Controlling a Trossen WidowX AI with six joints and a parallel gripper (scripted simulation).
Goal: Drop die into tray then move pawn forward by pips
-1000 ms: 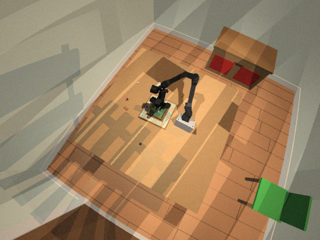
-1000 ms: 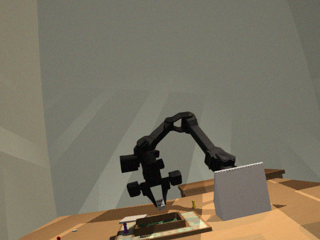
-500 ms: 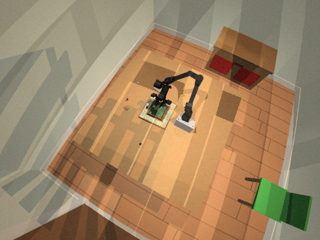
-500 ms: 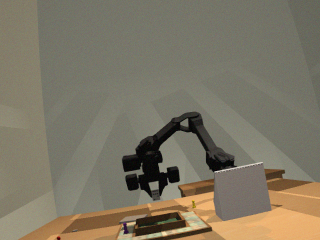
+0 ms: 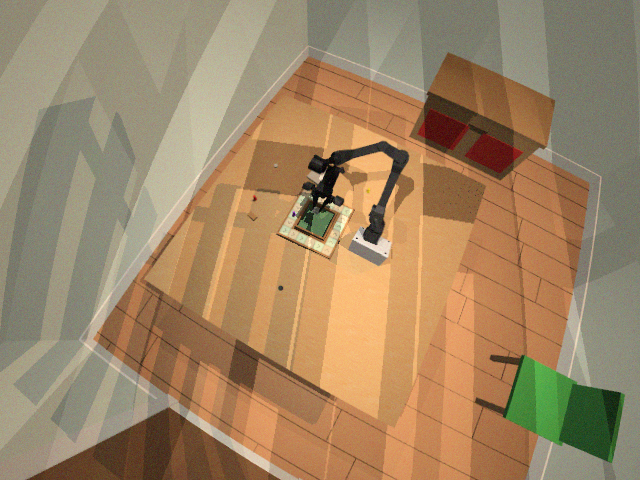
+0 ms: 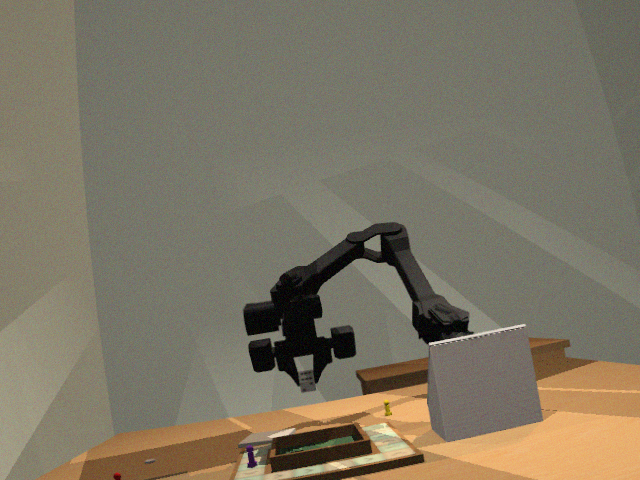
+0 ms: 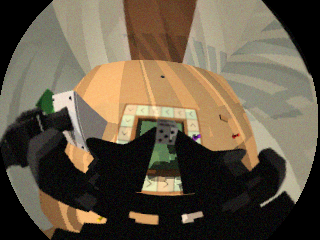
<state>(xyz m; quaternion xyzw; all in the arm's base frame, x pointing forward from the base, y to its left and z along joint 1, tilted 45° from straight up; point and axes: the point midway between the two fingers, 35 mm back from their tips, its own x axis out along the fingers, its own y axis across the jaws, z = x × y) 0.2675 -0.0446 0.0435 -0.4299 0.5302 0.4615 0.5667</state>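
Now: the die right at my gripper tip. From my gripper tip the other things lie so: tray floor 12 cm below; white card 7 cm ahead, 26 cm to the right, 12 cm below; purple pawn 11 cm ahead, 1 cm to the left, 10 cm below.
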